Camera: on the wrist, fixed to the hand. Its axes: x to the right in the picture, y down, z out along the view.
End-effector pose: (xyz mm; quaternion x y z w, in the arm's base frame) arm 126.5 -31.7 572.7 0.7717 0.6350 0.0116 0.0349
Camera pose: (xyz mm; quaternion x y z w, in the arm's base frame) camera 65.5 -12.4 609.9 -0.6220 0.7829 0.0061 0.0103
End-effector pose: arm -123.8 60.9 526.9 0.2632 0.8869 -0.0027 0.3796
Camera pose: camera -183.9 19.8 540.6 0.8906 -0.2910 0.3490 0.0186
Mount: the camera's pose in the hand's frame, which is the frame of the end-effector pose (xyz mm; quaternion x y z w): 6.1 -60.9 -41.7 -0.0244 0.0327 -0.9990 0.0176
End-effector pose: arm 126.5 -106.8 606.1 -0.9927 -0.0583 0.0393 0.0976
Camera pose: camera 129.7 -54.6 658.6 0.0371 -0.9906 -0.1307 0.0187
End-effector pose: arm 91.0 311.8 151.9 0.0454 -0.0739 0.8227 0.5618
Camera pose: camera 145.8 346.4 116.1 0.0340 0.0424 -0.5471 0.8353
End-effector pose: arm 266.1 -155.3 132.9 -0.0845 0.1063 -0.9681 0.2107
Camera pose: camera 228.2 -96.7 108.2 0.0812 0.0520 0.2277 0.9689
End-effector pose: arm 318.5 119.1 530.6 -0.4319 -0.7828 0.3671 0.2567
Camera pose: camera 315.8 117.3 604.6 0.7562 -0.4458 -0.2832 0.3863
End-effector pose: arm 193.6 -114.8 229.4 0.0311 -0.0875 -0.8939 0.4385
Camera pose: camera 148.0 -88.5 177.4 -0.1065 -0.0657 0.4549 0.8817
